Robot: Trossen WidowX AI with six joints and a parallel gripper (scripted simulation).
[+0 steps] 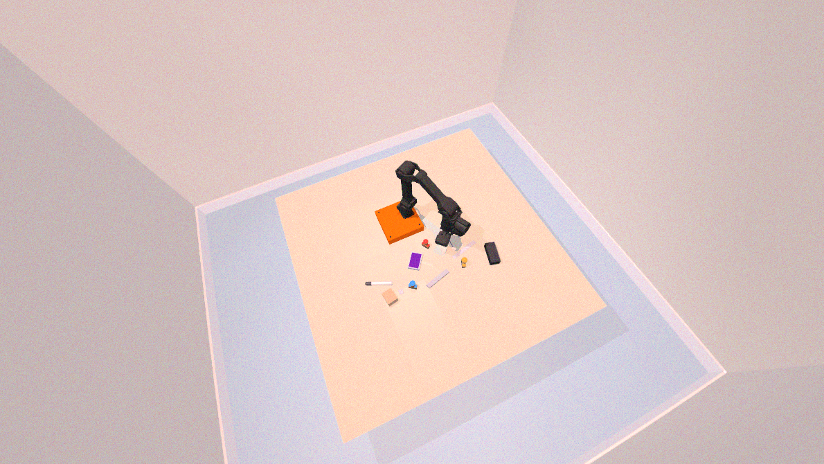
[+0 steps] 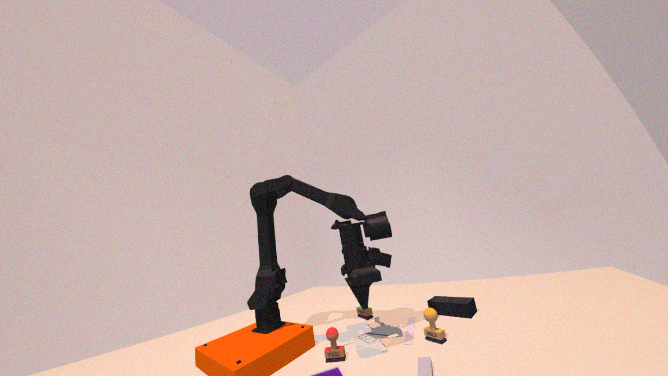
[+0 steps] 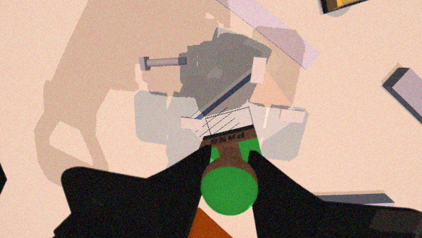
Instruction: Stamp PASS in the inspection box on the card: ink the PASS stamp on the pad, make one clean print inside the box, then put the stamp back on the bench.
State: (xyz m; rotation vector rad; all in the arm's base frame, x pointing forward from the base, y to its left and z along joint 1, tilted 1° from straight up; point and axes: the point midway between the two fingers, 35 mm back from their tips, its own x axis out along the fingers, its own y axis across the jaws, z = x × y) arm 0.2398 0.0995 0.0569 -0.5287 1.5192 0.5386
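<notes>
Now: the card 10 mm ahead of my gripper tip, 10 mm to the right of it and 80 mm below it. Also, from my gripper tip: red-topped stamp: 30 mm behind, 100 mm to the right, 50 mm below; then bolt: 10 mm behind, 100 mm to the left, 70 mm below; then green-knobbed stamp: right at my gripper tip.
</notes>
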